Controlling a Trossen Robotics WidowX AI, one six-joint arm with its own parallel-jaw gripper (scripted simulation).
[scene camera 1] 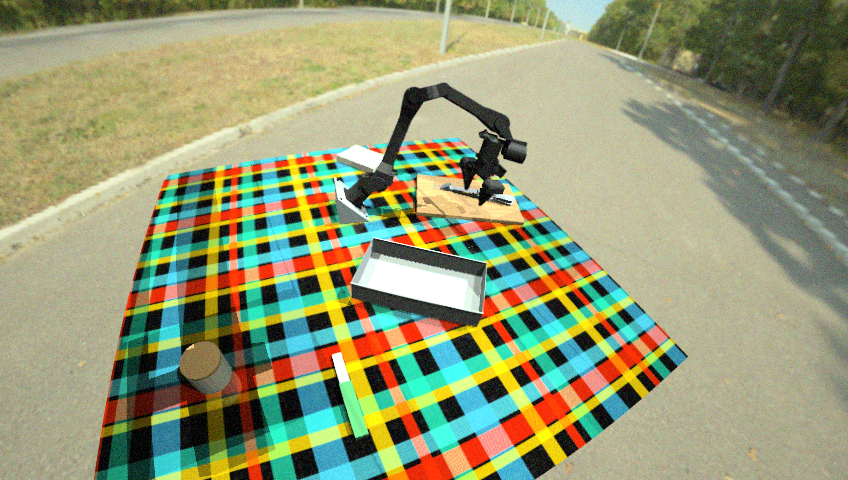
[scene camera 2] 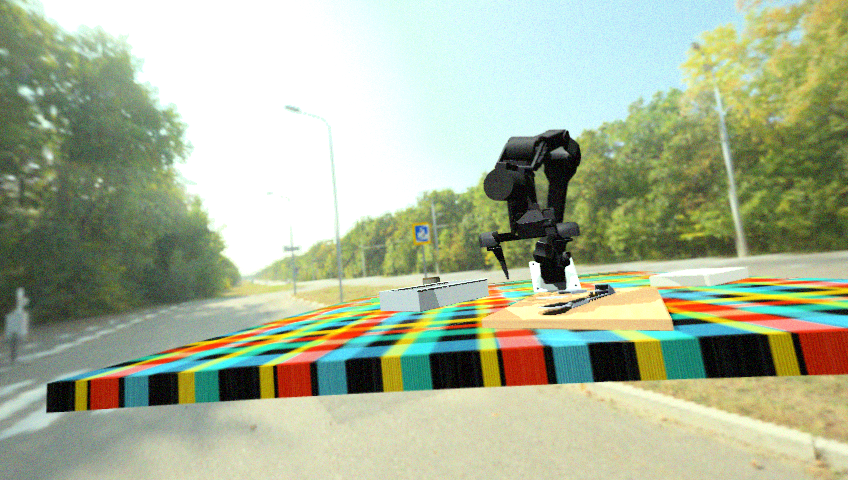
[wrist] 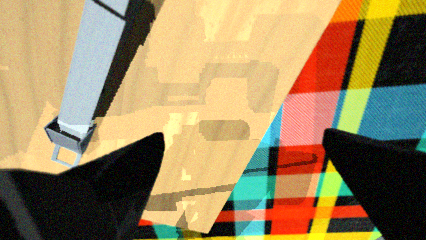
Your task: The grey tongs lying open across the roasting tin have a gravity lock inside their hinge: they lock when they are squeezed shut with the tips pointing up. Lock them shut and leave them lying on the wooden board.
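Note:
A tan-topped cylinder (scene camera 1: pixel 202 364) is present; in the wrist view it is out of frame. A white flat block (scene camera 2: pixel 708 277) is visible also in scene camera 1 (scene camera 1: pixel 361 158), while in the wrist view the block is out of frame. A wooden board (scene camera 2: pixel 639 308) appears both in scene camera 1 (scene camera 1: pixel 434 202) and in the wrist view (wrist: pixel 213 84). Present too are a green-white bar (scene camera 1: pixel 347 390) and a grey roasting tin (scene camera 1: pixel 412 279). The gripper (scene camera 2: pixel 531 277), visible also in scene camera 1 (scene camera 1: pixel 472 197) and in the wrist view (wrist: pixel 242 137), is open and holds nothing.

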